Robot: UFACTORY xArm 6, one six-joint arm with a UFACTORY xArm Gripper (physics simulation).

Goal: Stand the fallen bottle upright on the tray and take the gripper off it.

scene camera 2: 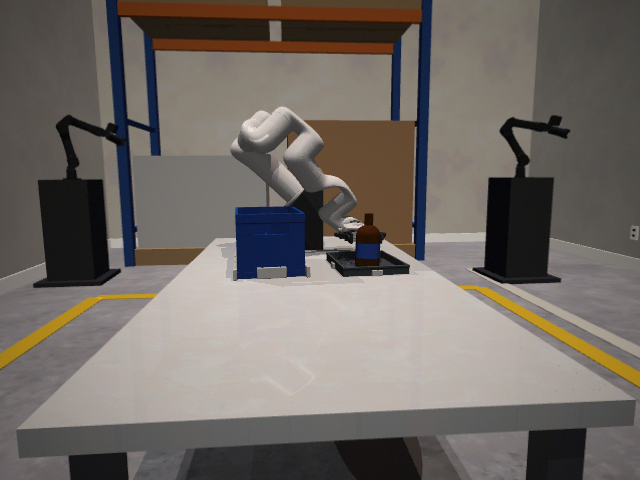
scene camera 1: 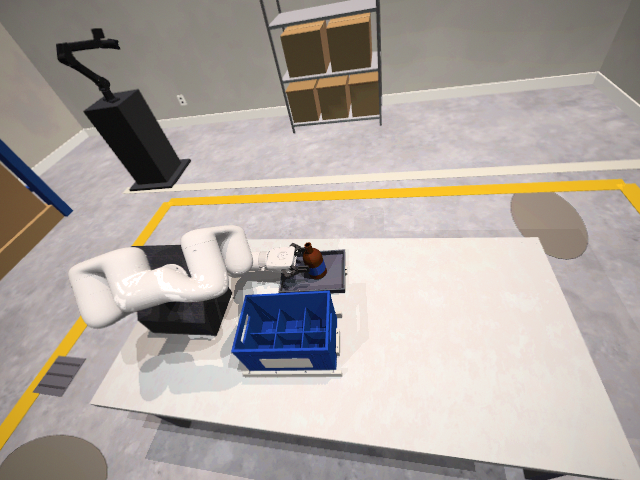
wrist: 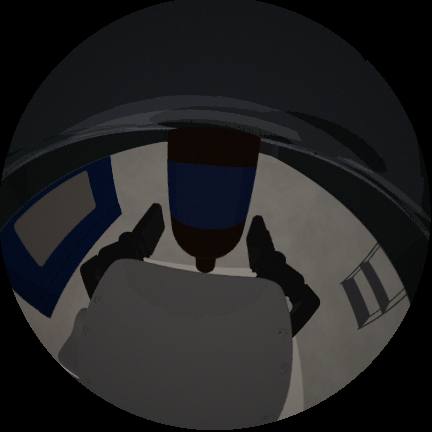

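Seen in the pictures: gripper, fingertip midpoint: (scene camera 2: 366, 238) (scene camera 1: 310, 259) (wrist: 205, 221); arm's base at its link origin: (scene camera 2: 297, 195).
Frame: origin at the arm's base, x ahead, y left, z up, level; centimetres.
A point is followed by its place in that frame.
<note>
The brown bottle (scene camera 1: 315, 262) @[x 46.2, y 14.7, z -9.6 cm] (scene camera 2: 368, 233) @[x 47.8, y 17.1, z -9.1 cm] (wrist: 212, 195) @[x 41.1, y 18.0, z -15.3 cm] with a blue label stands upright on the dark tray (scene camera 1: 336, 282) @[x 52.8, y 12.5, z -19.3 cm] (scene camera 2: 356, 271) @[x 56.2, y 11.9, z -18.5 cm], its neck up. My gripper (scene camera 1: 304, 259) @[x 43.5, y 17.6, z -11.3 cm] (scene camera 2: 368, 237) @[x 43.5, y 17.6, z -11.3 cm] (wrist: 205, 221) @[x 43.5, y 17.6, z -11.3 cm] is open, with one finger on each side of the bottle's upper part. In the wrist view there is a gap between each finger and the bottle. The bottle hides part of the gripper in scene camera 2's view.
A blue crate (scene camera 1: 246, 358) @[x 30.5, y -22.1, z -7.0 cm] (scene camera 2: 268, 242) @[x 54.5, y -12.1, z -10.1 cm] (wrist: 107, 200) @[x 51.0, y -2.3, z -7.3 cm] with several compartments stands beside the tray on the pale table (scene camera 1: 465, 335) @[x 94.6, y -7.4, z -19.8 cm] (scene camera 2: 320, 335) @[x 100.6, y -3.7, z -19.8 cm]. The arm's black base (scene camera 1: 217, 315) @[x 10.8, y -3.9, z -15.7 cm] is at the table's far end from scene camera 2. A shelf rack (scene camera 1: 330, 12) with boxes stands beyond the table.
</note>
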